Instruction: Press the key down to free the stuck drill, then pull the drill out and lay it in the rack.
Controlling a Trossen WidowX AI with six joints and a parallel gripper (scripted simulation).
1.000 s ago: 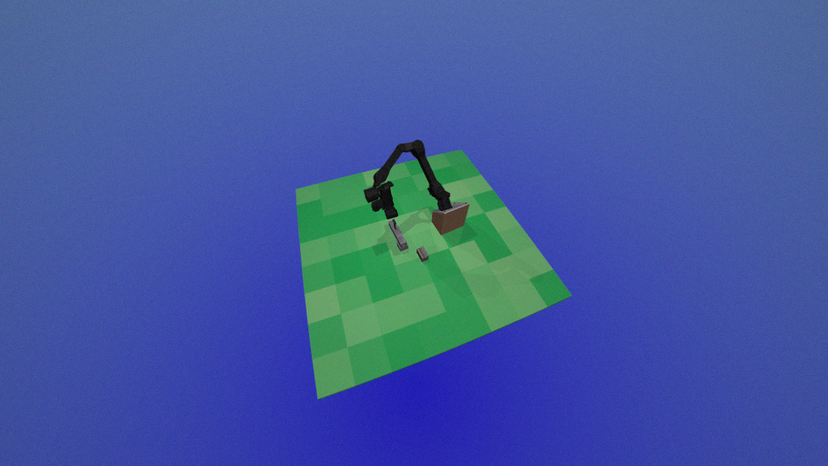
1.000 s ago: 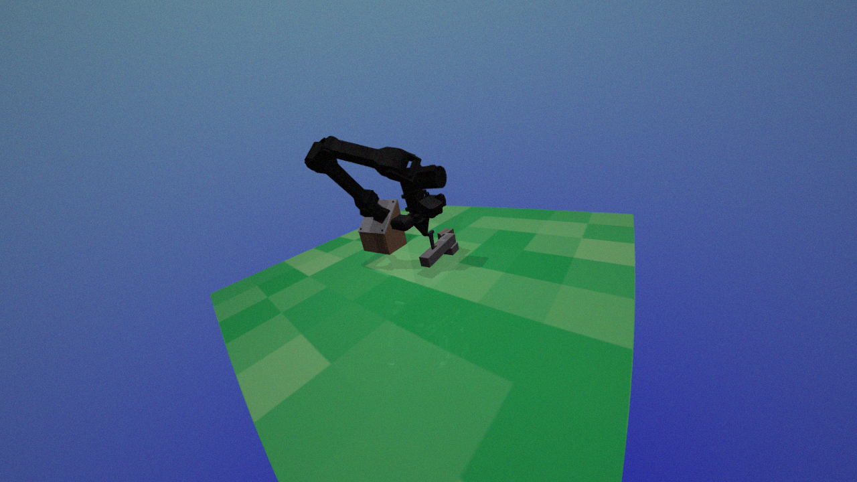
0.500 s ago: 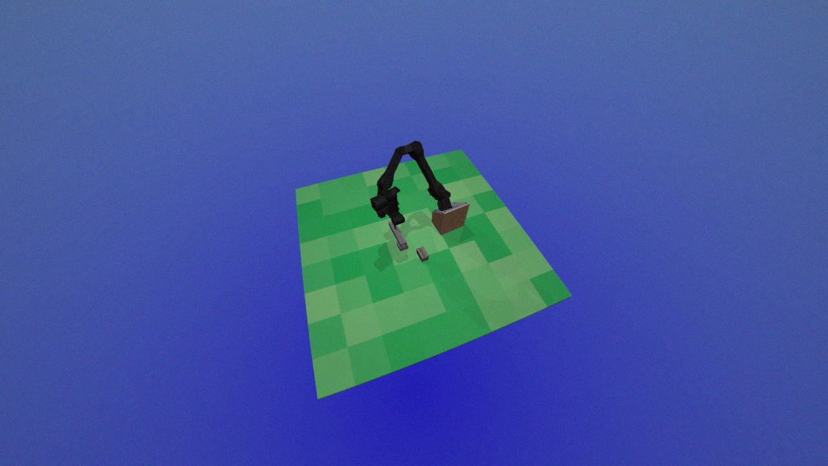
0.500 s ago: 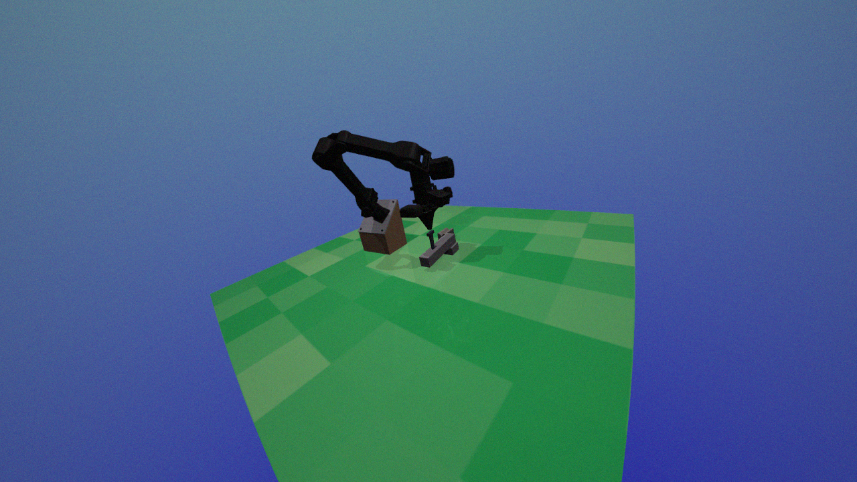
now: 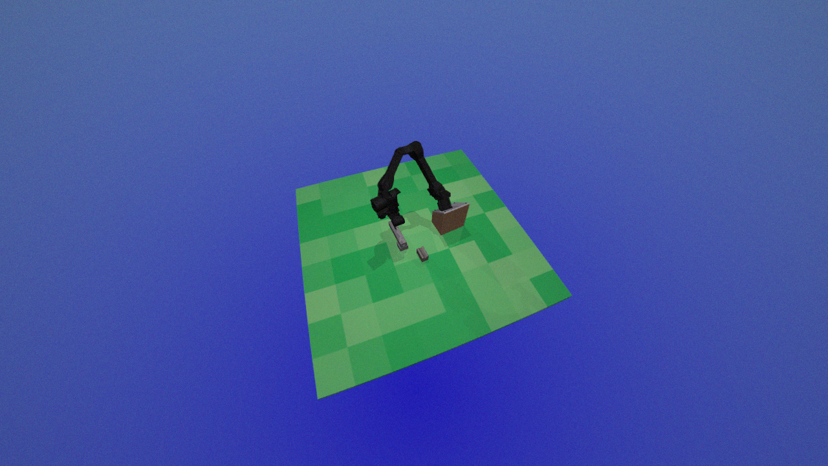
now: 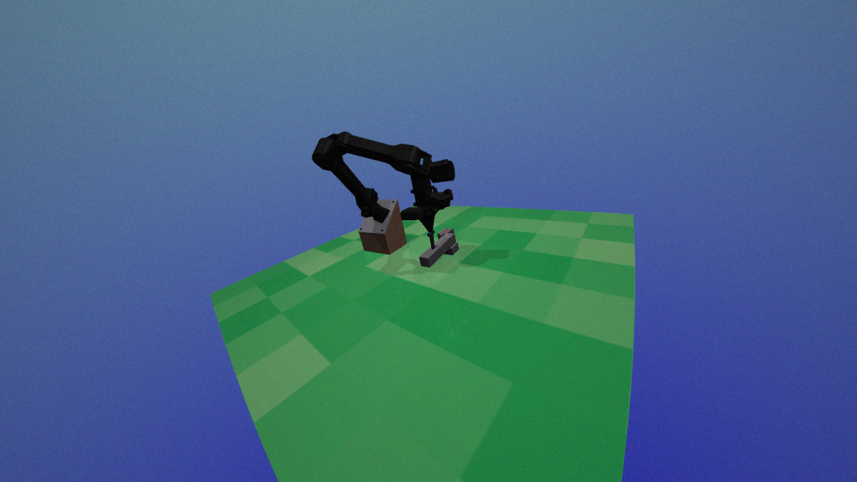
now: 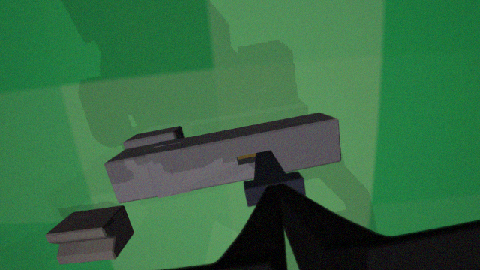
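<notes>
Now: gripper tip 30 mm above the dark part. The rest, counted from my gripper tip: drill 80 mm below, 60 mm to the left, 10 mm behind; rack 190 mm to the left, 120 mm behind, 100 mm below.
</notes>
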